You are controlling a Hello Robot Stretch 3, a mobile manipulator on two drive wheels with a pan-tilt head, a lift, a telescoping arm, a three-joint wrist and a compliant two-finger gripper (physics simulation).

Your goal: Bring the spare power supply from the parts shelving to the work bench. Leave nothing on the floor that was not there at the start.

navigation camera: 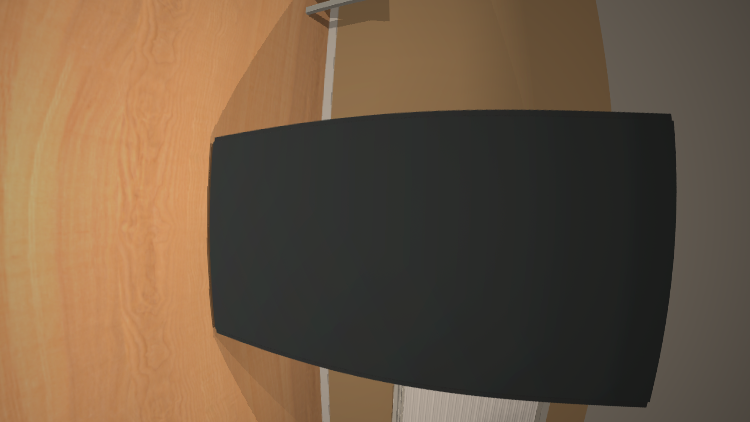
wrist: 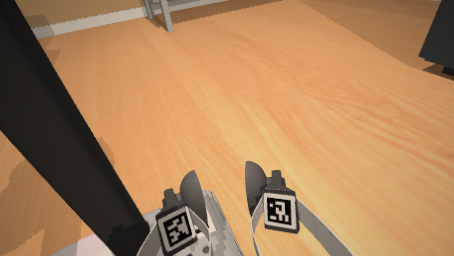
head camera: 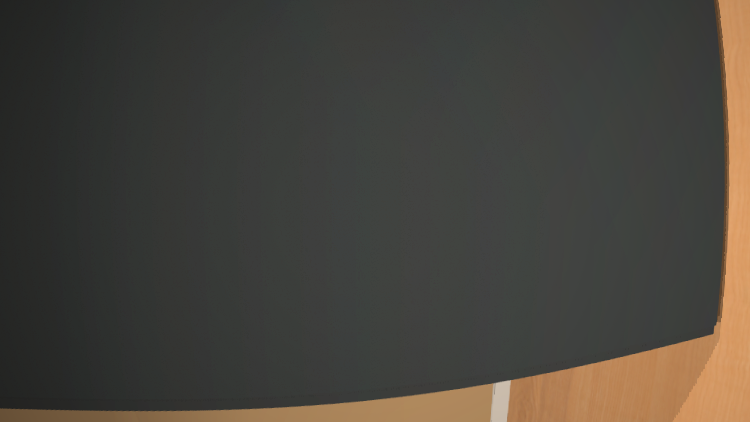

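Note:
My gripper (wrist: 223,183) is open and empty in the wrist view, its two dark fingertips apart above the wooden floor and the edge of my base. It does not show in the head and navigation views. The spare power supply does not show in any view. I cannot make out the parts shelving. A grey metal leg frame (navigation camera: 335,5) (wrist: 167,18) stands by the wall, at the top of the navigation and wrist views; whether it belongs to the work bench, I cannot tell.
A large dark cabinet (head camera: 367,209) (navigation camera: 419,236) (wrist: 442,40) fills most of the head view and stands against the tan wall (navigation camera: 445,62). A white ribbed panel (navigation camera: 466,403) shows beside it. My black mast (wrist: 55,135) crosses the wrist view's left, above my grey base (wrist: 223,230).

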